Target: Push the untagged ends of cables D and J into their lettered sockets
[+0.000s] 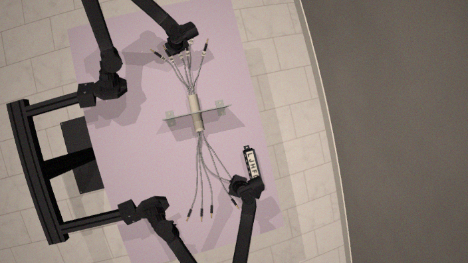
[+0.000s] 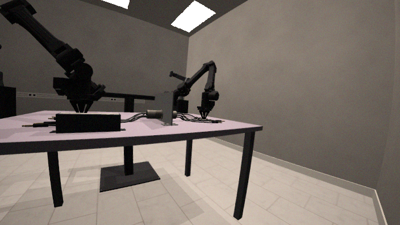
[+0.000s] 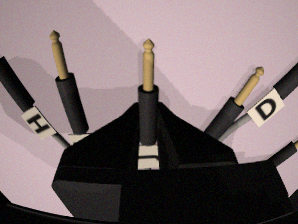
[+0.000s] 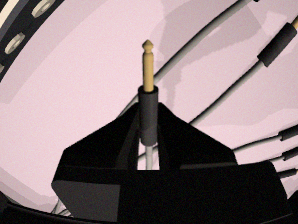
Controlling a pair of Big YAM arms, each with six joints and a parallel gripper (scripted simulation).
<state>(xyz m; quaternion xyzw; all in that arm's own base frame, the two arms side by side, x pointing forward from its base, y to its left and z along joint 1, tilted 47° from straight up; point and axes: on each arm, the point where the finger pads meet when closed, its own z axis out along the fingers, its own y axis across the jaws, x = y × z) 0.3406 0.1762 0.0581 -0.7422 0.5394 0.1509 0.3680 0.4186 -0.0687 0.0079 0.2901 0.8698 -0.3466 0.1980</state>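
The tagged plug is 10 mm to the left of my left hand. Also, from my left hand: untagged cable plug (160 mm behind, 860 mm to the right).
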